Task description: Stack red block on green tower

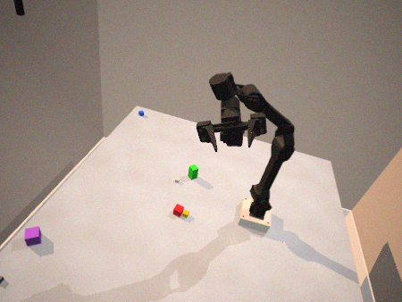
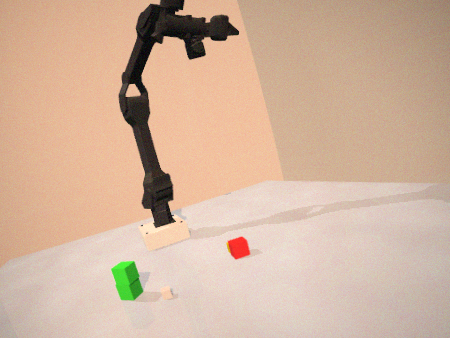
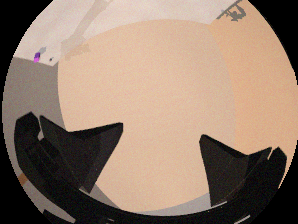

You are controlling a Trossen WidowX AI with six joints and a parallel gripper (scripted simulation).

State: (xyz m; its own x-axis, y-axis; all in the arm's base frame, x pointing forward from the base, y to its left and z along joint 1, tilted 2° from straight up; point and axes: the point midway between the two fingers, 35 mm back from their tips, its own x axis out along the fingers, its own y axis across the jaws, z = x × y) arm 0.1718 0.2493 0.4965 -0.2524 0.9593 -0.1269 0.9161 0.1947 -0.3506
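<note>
Right now the red block is 14 cm ahead of my gripper tip, 17 cm to the right of it and 52 cm below it. The rest, counted from my gripper tip: purple block: 57 cm ahead, 16 cm to the left, 52 cm below; small yellow block: 11 cm ahead, 18 cm to the right, 53 cm below; small beige block: 21 cm ahead, 35 cm to the right, 53 cm below.
</note>
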